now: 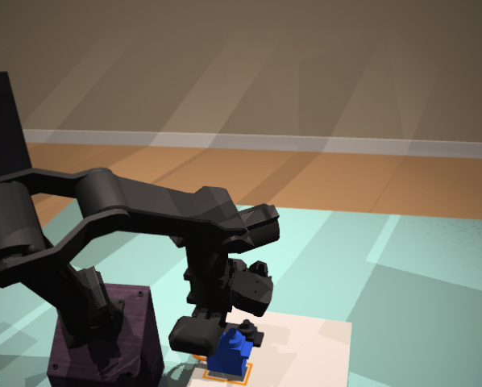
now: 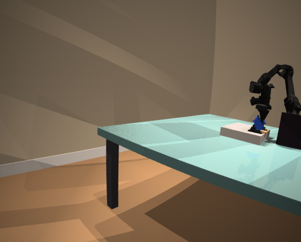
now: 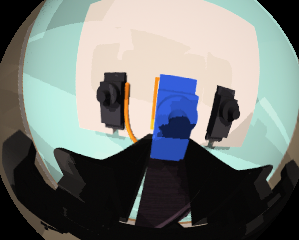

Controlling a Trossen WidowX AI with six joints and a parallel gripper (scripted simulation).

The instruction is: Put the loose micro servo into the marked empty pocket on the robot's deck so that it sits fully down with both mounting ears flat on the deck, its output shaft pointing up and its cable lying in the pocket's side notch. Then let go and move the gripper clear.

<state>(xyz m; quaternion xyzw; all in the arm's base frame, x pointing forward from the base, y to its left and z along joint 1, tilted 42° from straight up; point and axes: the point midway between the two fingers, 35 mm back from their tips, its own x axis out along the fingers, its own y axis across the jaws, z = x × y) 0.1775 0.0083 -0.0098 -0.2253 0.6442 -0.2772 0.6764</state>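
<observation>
Right now my gripper tip is 12 cm short of the deck, 8 cm above it and 1 cm to the left of it.
</observation>
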